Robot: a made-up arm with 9 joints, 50 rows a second.
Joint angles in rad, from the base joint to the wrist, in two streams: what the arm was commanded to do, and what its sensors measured. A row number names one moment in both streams.
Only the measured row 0 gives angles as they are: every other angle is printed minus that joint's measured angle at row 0.
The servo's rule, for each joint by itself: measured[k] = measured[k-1] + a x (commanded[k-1-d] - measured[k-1]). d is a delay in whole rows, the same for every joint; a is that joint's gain. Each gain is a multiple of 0.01, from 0.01 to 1. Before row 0 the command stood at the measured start. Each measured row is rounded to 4 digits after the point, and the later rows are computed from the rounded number. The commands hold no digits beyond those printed.
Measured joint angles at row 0:
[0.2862 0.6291 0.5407 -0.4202 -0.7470 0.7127 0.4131 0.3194 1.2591]
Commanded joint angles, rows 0 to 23:
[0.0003 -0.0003 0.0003 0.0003 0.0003 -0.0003 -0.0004 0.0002 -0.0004]
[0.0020 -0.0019 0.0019 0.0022 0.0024 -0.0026 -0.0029 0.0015 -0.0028]
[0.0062 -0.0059 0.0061 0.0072 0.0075 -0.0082 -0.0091 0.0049 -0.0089]
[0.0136 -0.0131 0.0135 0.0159 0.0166 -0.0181 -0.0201 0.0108 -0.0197]
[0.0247 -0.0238 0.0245 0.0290 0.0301 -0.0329 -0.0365 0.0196 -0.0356]
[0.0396 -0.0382 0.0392 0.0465 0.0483 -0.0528 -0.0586 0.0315 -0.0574]
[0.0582 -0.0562 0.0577 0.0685 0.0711 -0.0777 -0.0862 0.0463 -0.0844]
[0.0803 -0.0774 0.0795 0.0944 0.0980 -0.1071 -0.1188 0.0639 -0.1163]
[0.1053 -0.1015 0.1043 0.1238 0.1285 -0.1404 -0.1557 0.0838 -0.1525]
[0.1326 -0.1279 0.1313 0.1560 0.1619 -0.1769 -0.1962 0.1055 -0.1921]
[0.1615 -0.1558 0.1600 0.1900 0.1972 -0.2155 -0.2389 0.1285 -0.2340]
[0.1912 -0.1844 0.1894 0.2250 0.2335 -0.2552 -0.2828 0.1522 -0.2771]
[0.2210 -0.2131 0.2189 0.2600 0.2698 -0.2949 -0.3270 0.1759 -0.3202]
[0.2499 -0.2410 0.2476 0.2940 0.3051 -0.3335 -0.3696 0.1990 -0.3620]
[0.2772 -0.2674 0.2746 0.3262 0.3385 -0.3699 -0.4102 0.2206 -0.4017]
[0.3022 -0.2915 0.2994 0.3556 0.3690 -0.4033 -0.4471 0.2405 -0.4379]
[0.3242 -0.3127 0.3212 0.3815 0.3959 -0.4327 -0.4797 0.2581 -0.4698]
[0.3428 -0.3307 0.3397 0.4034 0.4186 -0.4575 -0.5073 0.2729 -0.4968]
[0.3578 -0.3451 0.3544 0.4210 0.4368 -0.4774 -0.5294 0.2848 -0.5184]
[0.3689 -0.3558 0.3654 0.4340 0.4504 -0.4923 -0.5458 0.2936 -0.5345]
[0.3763 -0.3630 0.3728 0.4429 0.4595 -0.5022 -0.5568 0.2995 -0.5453]
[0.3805 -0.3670 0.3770 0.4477 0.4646 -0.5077 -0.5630 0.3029 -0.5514]
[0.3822 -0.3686 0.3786 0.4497 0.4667 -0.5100 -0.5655 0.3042 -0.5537]
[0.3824 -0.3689 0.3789 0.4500 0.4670 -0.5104 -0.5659 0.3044 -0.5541]
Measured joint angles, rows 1 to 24:
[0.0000 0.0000 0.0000 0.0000 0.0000 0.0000 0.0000 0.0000 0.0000]
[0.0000 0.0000 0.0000 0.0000 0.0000 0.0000 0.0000 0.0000 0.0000]
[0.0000 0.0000 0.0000 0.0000 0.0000 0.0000 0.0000 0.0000 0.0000]
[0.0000 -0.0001 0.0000 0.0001 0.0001 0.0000 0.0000 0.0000 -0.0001]
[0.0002 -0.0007 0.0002 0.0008 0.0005 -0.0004 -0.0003 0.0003 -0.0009]
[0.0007 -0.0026 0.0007 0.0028 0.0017 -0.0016 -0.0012 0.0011 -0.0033]
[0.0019 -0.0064 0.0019 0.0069 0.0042 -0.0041 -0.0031 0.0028 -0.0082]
[0.0040 -0.0127 0.0039 0.0138 0.0086 -0.0084 -0.0064 0.0058 -0.0164]
[0.0072 -0.0219 0.0071 0.0239 0.0153 -0.0151 -0.0116 0.0104 -0.0287]
[0.0118 -0.0342 0.0117 0.0377 0.0248 -0.0245 -0.0191 0.0169 -0.0454]
[0.0180 -0.0498 0.0178 0.0553 0.0372 -0.0369 -0.0291 0.0254 -0.0667]
[0.0259 -0.0684 0.0256 0.0765 0.0527 -0.0524 -0.0418 0.0359 -0.0924]
[0.0355 -0.0898 0.0351 0.1011 0.0713 -0.0711 -0.0572 0.0484 -0.1223]
[0.0468 -0.1136 0.0463 0.1287 0.0927 -0.0928 -0.0754 0.0628 -0.1558]
[0.0598 -0.1391 0.0592 0.1586 0.1166 -0.1172 -0.0961 0.0789 -0.1922]
[0.0743 -0.1657 0.0736 0.1900 0.1426 -0.1439 -0.1192 0.0964 -0.2306]
[0.0901 -0.1928 0.0893 0.2222 0.1702 -0.1723 -0.1442 0.1149 -0.2700]
[0.1069 -0.2197 0.1060 0.2544 0.1988 -0.2019 -0.1708 0.1339 -0.3095]
[0.1245 -0.2455 0.1234 0.2858 0.2277 -0.2321 -0.1984 0.1531 -0.3480]
[0.1425 -0.2697 0.1412 0.3155 0.2563 -0.2622 -0.2265 0.1720 -0.3845]
[0.1605 -0.2917 0.1591 0.3427 0.2839 -0.2915 -0.2546 0.1902 -0.4182]
[0.1783 -0.3109 0.1767 0.3670 0.3099 -0.3194 -0.2821 0.2072 -0.4483]
[0.1955 -0.3271 0.1937 0.3878 0.3338 -0.3453 -0.3085 0.2228 -0.4742]
[0.2118 -0.3400 0.2098 0.4049 0.3552 -0.3688 -0.3333 0.2366 -0.4955]
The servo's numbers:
d 3
a 0.09 0.36 0.09 0.31 0.17 0.15 0.10 0.18 0.30

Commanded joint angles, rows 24 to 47:
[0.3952 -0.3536 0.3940 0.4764 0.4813 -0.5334 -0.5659 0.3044 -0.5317]
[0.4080 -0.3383 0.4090 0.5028 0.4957 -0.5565 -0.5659 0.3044 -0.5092]
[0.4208 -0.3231 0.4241 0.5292 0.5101 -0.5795 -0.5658 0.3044 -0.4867]
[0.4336 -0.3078 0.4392 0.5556 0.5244 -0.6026 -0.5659 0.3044 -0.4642]
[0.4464 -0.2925 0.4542 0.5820 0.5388 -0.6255 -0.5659 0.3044 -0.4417]
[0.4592 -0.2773 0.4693 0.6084 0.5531 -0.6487 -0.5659 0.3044 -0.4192]
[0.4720 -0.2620 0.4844 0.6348 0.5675 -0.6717 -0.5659 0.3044 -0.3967]
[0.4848 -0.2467 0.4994 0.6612 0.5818 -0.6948 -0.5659 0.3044 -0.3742]
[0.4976 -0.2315 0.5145 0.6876 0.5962 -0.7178 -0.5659 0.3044 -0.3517]
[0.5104 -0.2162 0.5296 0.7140 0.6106 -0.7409 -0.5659 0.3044 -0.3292]
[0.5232 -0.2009 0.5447 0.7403 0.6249 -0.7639 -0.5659 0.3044 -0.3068]
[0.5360 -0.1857 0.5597 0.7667 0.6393 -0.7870 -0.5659 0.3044 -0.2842]
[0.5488 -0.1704 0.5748 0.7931 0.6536 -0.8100 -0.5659 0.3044 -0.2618]
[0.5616 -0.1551 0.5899 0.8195 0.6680 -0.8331 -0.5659 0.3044 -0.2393]
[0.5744 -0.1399 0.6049 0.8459 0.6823 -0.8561 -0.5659 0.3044 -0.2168]
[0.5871 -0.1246 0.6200 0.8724 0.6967 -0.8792 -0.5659 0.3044 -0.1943]
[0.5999 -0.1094 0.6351 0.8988 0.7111 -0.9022 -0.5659 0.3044 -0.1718]
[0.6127 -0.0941 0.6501 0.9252 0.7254 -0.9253 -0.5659 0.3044 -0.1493]
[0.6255 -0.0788 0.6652 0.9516 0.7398 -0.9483 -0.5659 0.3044 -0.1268]
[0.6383 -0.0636 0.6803 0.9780 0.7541 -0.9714 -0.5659 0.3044 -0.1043]
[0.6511 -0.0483 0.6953 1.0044 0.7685 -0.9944 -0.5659 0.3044 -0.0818]
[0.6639 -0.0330 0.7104 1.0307 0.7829 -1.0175 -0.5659 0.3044 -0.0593]
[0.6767 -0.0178 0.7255 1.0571 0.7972 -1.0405 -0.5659 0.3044 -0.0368]
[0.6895 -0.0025 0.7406 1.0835 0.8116 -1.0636 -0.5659 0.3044 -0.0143]
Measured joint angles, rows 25 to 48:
[0.2270 -0.3497 0.2248 0.4182 0.3738 -0.3896 -0.3563 0.2485 -0.5123]
[0.2410 -0.3565 0.2386 0.4280 0.3896 -0.4077 -0.3772 0.2585 -0.5247]
[0.2537 -0.3610 0.2512 0.4348 0.4028 -0.4231 -0.3961 0.2668 -0.5335]
[0.2664 -0.3583 0.2641 0.4477 0.4161 -0.4396 -0.4131 0.2736 -0.5330]
[0.2791 -0.3511 0.2771 0.4648 0.4296 -0.4571 -0.4284 0.2791 -0.5259]
[0.2919 -0.3410 0.2903 0.4848 0.4433 -0.4755 -0.4421 0.2837 -0.5141]
[0.3047 -0.3290 0.3037 0.5067 0.4571 -0.4946 -0.4545 0.2874 -0.4991]
[0.3175 -0.3159 0.3172 0.5300 0.4710 -0.5142 -0.4656 0.2905 -0.4819]
[0.3303 -0.3020 0.3309 0.5543 0.4850 -0.5344 -0.4756 0.2930 -0.4631]
[0.3431 -0.2876 0.3447 0.5793 0.4990 -0.5550 -0.4846 0.2951 -0.4432]
[0.3559 -0.2729 0.3586 0.6047 0.5131 -0.5760 -0.4927 0.2968 -0.4225]
[0.3687 -0.2580 0.3726 0.6304 0.5272 -0.5973 -0.5000 0.2982 -0.4013]
[0.3815 -0.2430 0.3867 0.6563 0.5414 -0.6188 -0.5066 0.2993 -0.3797]
[0.3943 -0.2278 0.4009 0.6823 0.5556 -0.6406 -0.5125 0.3002 -0.3578]
[0.4071 -0.2126 0.4152 0.7085 0.5698 -0.6626 -0.5178 0.3010 -0.3357]
[0.4199 -0.1974 0.4296 0.7347 0.5840 -0.6847 -0.5226 0.3016 -0.3135]
[0.4327 -0.1822 0.4440 0.7610 0.5983 -0.7070 -0.5269 0.3021 -0.2912]
[0.4455 -0.1670 0.4585 0.7873 0.6126 -0.7294 -0.5308 0.3025 -0.2689]
[0.4582 -0.1517 0.4730 0.8137 0.6269 -0.7519 -0.5343 0.3028 -0.2465]
[0.4710 -0.1365 0.4876 0.8401 0.6412 -0.7744 -0.5375 0.3031 -0.2241]
[0.4838 -0.1212 0.5022 0.8665 0.6555 -0.7970 -0.5403 0.3033 -0.2017]
[0.4966 -0.1059 0.5169 0.8929 0.6698 -0.8197 -0.5429 0.3035 -0.1792]
[0.5094 -0.0907 0.5316 0.9193 0.6841 -0.8425 -0.5452 0.3037 -0.1567]
[0.5222 -0.0754 0.5463 0.9457 0.6984 -0.8653 -0.5473 0.3038 -0.1342]

